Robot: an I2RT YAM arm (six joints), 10 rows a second.
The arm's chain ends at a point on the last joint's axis. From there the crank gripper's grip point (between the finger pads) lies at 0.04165 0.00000 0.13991 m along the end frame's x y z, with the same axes.
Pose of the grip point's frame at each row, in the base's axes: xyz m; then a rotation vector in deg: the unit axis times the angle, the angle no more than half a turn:
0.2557, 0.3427, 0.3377, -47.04, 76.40, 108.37
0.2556, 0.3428, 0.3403, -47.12, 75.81, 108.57
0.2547, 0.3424, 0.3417, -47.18, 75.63, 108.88
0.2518, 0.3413, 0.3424, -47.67, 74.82, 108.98
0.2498, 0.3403, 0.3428, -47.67, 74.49, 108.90
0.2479, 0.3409, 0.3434, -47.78, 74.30, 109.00
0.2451, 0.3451, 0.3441, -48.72, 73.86, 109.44
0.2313, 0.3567, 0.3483, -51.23, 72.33, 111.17
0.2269, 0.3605, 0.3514, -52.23, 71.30, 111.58
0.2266, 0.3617, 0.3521, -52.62, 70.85, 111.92
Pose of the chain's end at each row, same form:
0.2954, 0.2024, 0.3321, -47.04, 76.40, 108.37
0.2957, 0.2026, 0.3338, -47.12, 75.81, 108.57
0.2954, 0.2024, 0.3347, -47.18, 75.63, 108.88
0.2933, 0.2016, 0.3348, -47.67, 74.82, 108.98
0.2912, 0.2005, 0.3348, -47.67, 74.49, 108.90
0.2896, 0.2012, 0.3352, -47.78, 74.30, 109.00
0.2888, 0.2061, 0.3360, -48.72, 73.86, 109.44
0.2814, 0.2199, 0.3397, -51.23, 72.33, 111.17
0.2791, 0.2245, 0.3423, -52.23, 71.30, 111.58
0.2799, 0.2261, 0.3427, -52.62, 70.85, 111.92

